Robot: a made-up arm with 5 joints.
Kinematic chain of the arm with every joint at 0, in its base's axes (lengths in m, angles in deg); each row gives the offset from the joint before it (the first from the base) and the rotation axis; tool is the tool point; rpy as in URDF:
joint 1: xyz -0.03 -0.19 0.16 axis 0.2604 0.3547 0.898
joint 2: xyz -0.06 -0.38 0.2 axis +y
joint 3: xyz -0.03 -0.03 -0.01 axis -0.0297 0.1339 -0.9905
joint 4: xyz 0.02 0.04 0 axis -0.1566 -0.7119 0.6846
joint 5: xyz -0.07 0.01 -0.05 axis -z
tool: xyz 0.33 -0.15 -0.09 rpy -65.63 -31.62 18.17
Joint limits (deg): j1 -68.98..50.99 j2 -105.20..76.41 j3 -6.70..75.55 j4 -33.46..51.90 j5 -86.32..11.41
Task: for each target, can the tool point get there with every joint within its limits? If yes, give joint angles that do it. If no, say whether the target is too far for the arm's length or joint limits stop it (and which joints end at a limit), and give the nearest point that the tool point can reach.
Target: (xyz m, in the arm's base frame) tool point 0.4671 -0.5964 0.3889
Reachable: yes | joints 28.53 -54.43 62.36 20.10 -45.96
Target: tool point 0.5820 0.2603 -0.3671
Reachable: no: joint limits stop it (at a limit: joint 1, joint 5) | nearest point 0.3916 -0.2279 0.0004 | short by 0.640 m
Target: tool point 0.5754 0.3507 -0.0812
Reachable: no: joint limits stop it (at a limit: joint 1, joint 5) | nearest point 0.3929 -0.1728 0.1039 | short by 0.584 m
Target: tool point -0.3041 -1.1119 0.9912
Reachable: no: too far | nearest point -0.2145 -0.7862 0.6404 | short by 0.487 m
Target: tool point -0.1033 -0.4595 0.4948
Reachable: yes | joints -49.45 -29.98 1.19 10.79 -34.66
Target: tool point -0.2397 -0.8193 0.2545
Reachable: yes | joints -26.10 -60.01 67.90 -11.82 -0.11
